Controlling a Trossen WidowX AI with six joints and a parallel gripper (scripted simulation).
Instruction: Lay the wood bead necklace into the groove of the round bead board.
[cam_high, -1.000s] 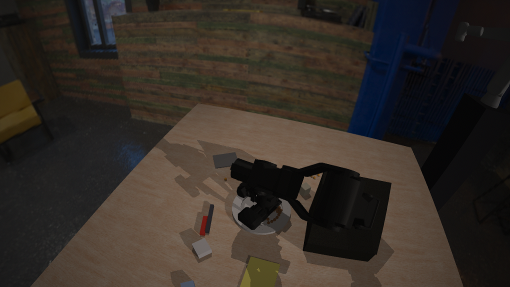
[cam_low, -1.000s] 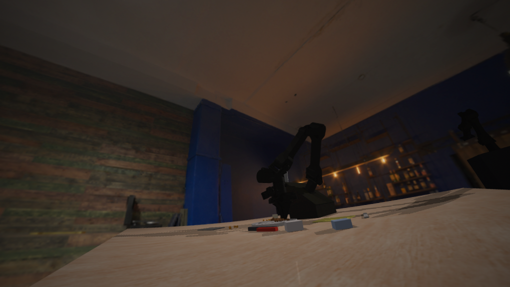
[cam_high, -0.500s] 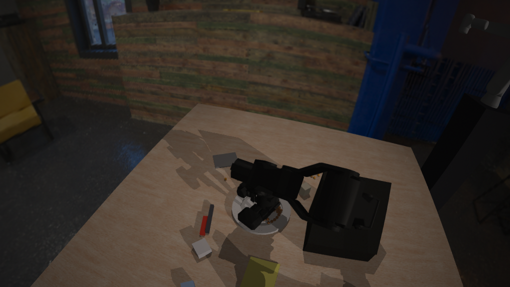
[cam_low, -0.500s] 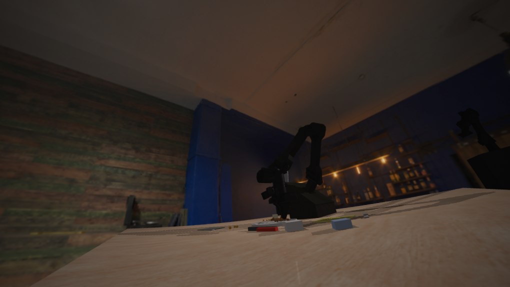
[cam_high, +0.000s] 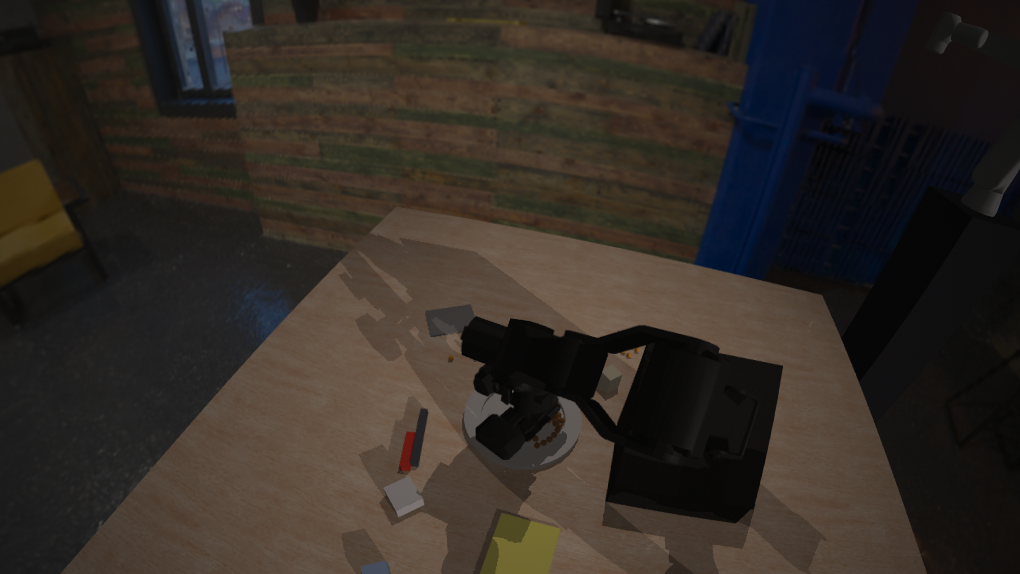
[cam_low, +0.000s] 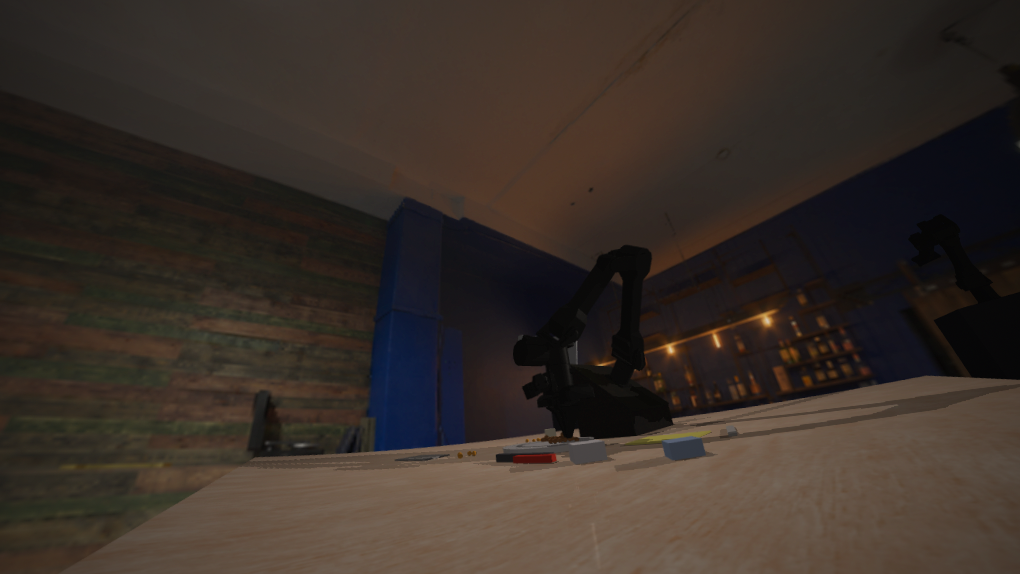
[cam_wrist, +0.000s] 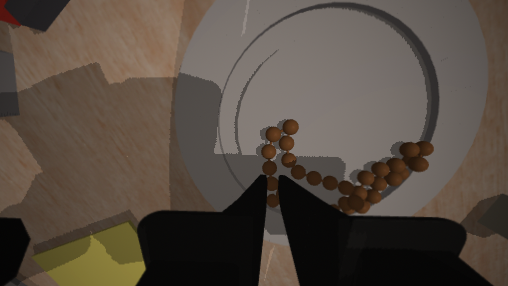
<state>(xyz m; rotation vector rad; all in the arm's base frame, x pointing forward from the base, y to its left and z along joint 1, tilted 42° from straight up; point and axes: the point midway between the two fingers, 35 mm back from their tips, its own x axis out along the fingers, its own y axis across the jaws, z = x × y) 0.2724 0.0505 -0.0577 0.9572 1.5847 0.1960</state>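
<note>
My gripper tip is now 1 cm short of the round white bead board, 5 cm to the left of it and 1 cm above it. The rest, counted from my gripper tip: dark bar (18 cm ahead, 5 cm to the left, 1 cm below); then yellow sheet (3 cm behind, 20 cm to the left, 2 cm below); then pale cube (12 cm behind, 16 cm to the right).
</note>
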